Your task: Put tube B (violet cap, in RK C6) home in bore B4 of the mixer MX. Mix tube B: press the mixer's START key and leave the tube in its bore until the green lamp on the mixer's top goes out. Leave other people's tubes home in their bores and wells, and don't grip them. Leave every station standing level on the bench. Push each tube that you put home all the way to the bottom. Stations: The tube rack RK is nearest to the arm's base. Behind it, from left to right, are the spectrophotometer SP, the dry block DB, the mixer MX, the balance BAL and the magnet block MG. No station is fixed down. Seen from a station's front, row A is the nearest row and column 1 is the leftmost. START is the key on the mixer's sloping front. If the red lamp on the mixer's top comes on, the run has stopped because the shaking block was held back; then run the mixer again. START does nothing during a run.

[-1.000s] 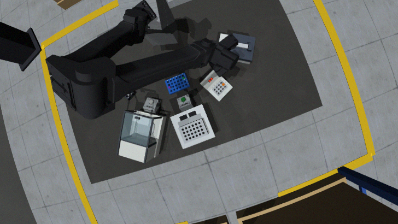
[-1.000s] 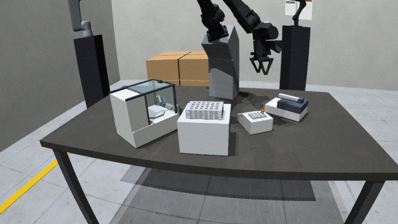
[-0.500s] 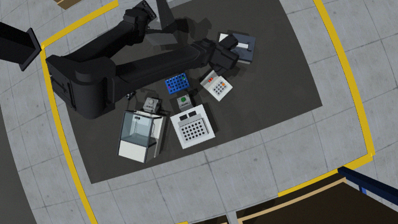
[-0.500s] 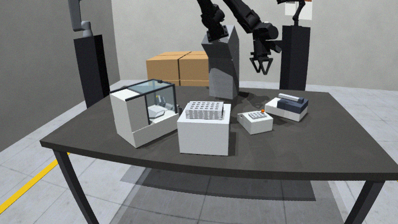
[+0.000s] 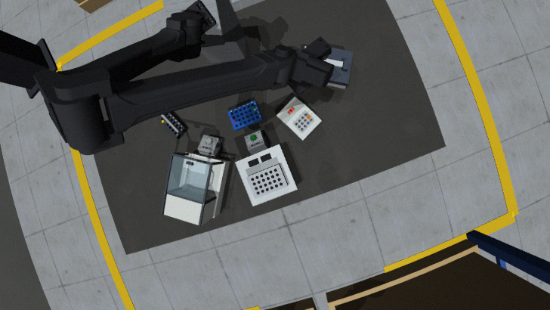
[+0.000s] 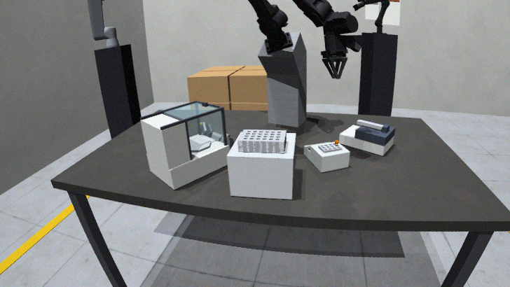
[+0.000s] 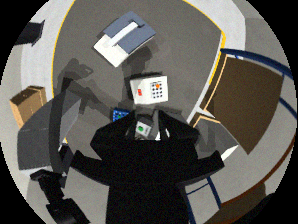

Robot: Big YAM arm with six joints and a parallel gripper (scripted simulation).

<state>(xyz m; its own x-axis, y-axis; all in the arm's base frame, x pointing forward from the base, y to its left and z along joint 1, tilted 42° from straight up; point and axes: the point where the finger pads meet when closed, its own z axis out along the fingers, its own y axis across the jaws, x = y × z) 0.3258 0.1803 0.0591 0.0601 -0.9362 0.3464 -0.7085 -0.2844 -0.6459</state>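
Right now my hand is 10 cm past the blue tube rack RK, 21 cm to the left of it and 28 cm above it. Also, from my hand: dry block DB 5 cm ahead, 4 cm to the right, 27 cm below; then orange-capped tube 7 cm ahead, 1 cm to the right, 24 cm below; then spectrophotometer SP 6 cm behind, 18 cm to the left, 23 cm below.
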